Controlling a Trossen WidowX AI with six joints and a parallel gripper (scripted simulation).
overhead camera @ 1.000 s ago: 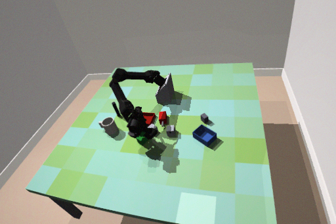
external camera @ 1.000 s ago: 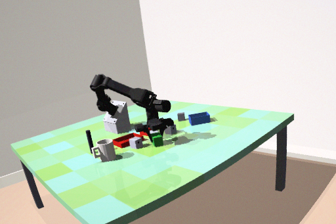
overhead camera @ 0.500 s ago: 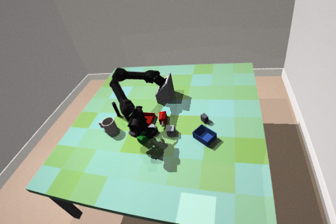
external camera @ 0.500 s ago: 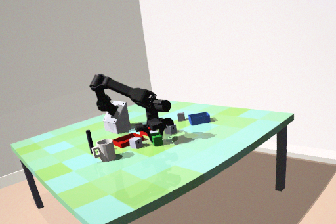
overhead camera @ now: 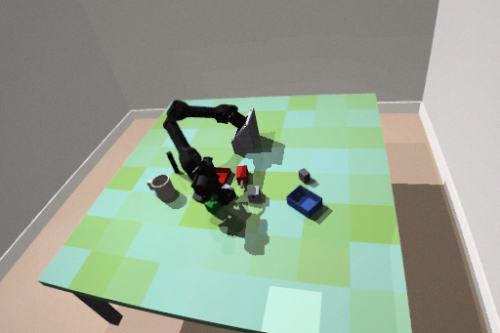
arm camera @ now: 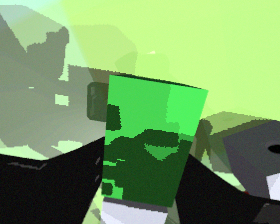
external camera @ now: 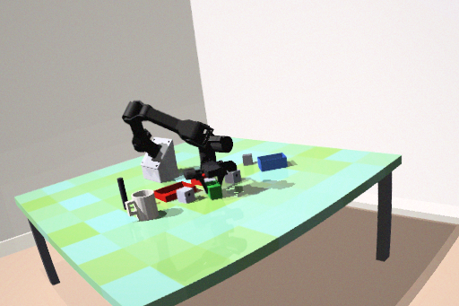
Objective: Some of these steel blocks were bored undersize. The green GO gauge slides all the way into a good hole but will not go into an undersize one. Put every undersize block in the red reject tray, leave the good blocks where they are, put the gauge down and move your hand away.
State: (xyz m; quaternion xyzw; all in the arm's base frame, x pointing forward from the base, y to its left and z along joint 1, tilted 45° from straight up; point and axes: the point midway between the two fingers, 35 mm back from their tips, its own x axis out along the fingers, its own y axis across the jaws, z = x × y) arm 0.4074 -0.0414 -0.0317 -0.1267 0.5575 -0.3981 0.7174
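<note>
My gripper tip is 50 mm past the steel block, 140 mm to the right of it and 10 mm below it. Round my gripper tip: green GO gauge (10 mm behind, 20 mm above); mug (30 mm behind, 280 mm to the right, 30 mm above); red reject tray (140 mm behind, 80 mm to the right).
</note>
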